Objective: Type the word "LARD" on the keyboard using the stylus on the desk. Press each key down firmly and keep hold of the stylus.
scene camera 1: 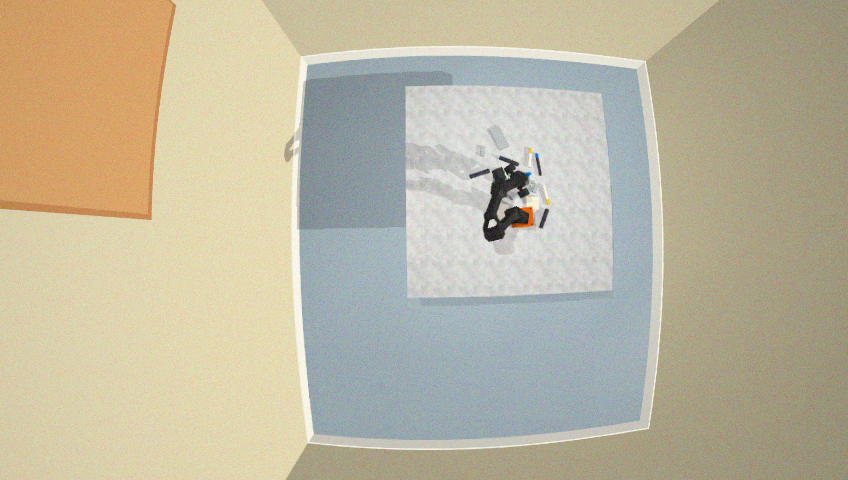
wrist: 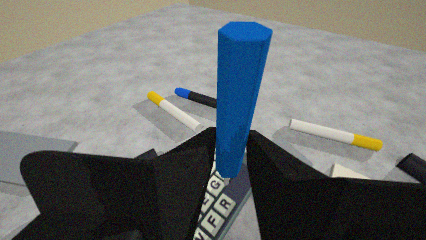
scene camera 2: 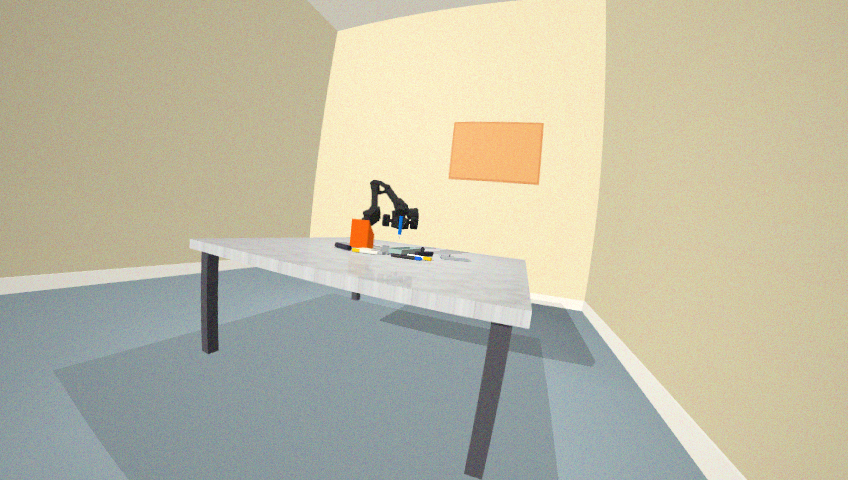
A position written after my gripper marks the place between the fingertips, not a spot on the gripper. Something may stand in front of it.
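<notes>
Through the wrist camera I can see a stylus (wrist: 243,47), and my gripper (wrist: 231,135) is visible there too.
</notes>
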